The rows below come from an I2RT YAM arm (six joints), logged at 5 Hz.
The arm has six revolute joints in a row. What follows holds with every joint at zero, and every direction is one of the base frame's. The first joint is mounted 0.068 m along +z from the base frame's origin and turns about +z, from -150 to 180 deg. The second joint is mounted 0.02 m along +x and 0.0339 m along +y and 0.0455 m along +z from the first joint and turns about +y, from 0 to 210 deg. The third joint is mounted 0.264 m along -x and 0.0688 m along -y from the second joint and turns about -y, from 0 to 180 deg. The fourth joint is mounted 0.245 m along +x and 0.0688 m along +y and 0.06 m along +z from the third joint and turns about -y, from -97 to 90 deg. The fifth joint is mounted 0.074 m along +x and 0.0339 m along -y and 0.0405 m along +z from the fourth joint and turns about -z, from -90 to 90 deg. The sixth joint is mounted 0.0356 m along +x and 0.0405 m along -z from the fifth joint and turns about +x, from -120 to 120 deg. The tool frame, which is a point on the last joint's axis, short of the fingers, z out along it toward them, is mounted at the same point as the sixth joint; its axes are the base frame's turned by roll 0, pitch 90 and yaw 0 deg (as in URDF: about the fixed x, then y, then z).
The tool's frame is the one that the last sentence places.
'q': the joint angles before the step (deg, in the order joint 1, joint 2, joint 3, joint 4, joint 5, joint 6). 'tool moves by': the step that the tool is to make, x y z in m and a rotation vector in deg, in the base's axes. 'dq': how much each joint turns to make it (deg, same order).
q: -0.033, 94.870, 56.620, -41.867, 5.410, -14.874
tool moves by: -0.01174, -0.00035, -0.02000, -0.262, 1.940, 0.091
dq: -0.043, 0.371, -4.547, 2.995, 0.240, -0.174
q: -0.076, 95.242, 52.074, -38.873, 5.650, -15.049
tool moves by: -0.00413, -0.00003, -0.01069, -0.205, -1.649, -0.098
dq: 0.021, -0.111, -3.083, 4.613, 0.219, 0.087
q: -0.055, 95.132, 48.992, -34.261, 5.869, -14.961
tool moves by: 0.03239, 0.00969, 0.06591, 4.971, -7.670, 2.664
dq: 1.224, -2.252, 13.268, -7.781, -5.094, -0.263
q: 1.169, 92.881, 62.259, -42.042, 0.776, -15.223
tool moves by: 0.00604, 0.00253, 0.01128, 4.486, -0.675, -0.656
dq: -0.022, 0.350, 2.907, -1.748, -4.066, 1.967
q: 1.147, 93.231, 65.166, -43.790, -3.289, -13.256
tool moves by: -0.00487, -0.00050, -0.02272, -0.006, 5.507, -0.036
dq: -0.087, 2.382, -2.141, -0.984, -0.110, -0.023
